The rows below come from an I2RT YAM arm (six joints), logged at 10 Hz.
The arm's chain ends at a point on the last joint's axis. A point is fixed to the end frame.
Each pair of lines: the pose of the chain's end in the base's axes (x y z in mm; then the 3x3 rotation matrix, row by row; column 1 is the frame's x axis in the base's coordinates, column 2 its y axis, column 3 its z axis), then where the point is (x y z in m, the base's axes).
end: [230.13, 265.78, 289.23], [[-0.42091, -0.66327, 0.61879], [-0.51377, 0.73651, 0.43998], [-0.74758, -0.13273, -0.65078]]
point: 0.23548 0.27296 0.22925
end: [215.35, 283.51, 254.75], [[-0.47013, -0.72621, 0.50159], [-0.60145, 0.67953, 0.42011], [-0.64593, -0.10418, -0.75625]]
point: 0.21284 0.28582 0.19420
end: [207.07, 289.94, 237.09], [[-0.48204, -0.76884, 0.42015], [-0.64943, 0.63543, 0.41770], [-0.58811, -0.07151, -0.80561]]
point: 0.19998 0.28985 0.17686
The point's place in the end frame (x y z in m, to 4 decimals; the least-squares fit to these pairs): 0.0389 0.0097 0.0455
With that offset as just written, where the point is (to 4 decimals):
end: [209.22, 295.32, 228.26], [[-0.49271, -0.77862, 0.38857], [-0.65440, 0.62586, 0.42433], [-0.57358, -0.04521, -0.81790]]
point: 0.2002 0.2952 0.1683
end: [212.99, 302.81, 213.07], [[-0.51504, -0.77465, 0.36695], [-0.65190, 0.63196, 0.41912], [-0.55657, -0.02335, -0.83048]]
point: 0.2021 0.3027 0.1534
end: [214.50, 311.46, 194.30], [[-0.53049, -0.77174, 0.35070], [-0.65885, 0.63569, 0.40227], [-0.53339, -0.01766, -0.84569]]
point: 0.2023 0.3103 0.1349
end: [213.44, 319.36, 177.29], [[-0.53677, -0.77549, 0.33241], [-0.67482, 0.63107, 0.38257], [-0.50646, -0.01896, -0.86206]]
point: 0.2002 0.3166 0.1182
